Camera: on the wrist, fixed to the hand. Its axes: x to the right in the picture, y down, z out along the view.
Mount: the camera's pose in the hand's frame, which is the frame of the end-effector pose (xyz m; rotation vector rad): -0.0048 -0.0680 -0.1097 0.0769 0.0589 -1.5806
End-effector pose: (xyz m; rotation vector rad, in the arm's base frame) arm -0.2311 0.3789 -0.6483 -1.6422 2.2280 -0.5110
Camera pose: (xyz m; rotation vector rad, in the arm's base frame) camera -0.2231 0.3751 -0.5195 2.9552 -0.4297 0.8836
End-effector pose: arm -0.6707 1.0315 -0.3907 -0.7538 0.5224 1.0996
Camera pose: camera -0.6110 0.9278 -0.4392 -0.8298 -0.0825 -0.4131
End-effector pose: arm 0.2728 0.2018 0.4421 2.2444 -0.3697 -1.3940
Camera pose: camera 0.3675 0.2891 0.4514 -1.9127 -1.3130 1.3748
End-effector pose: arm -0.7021 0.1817 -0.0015 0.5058 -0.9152 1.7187
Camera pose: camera -0.6253 0.2735 -0.0501 0.8749 -0.1661 0.3023
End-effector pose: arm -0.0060 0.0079 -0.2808 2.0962 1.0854 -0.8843
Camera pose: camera -0.0356 0.1213 -0.2266 -0.8607 -2.5626 1.3459
